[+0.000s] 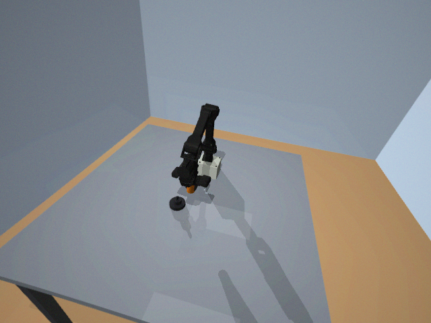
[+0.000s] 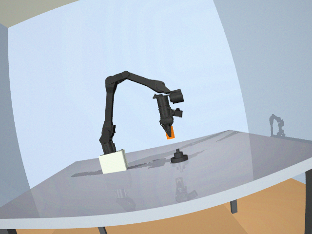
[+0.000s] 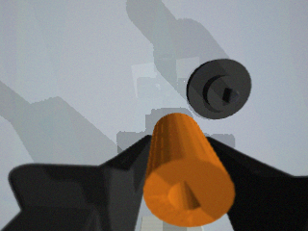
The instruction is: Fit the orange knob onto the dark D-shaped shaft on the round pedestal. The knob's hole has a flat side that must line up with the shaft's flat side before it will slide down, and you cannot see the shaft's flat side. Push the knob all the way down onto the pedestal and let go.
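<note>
Right now the dark round pedestal is 10 mm ahead of my gripper tip, 70 mm to the right of it and 90 mm below it. The rest, counted from my gripper tip: orange knob (20 mm above).
</note>
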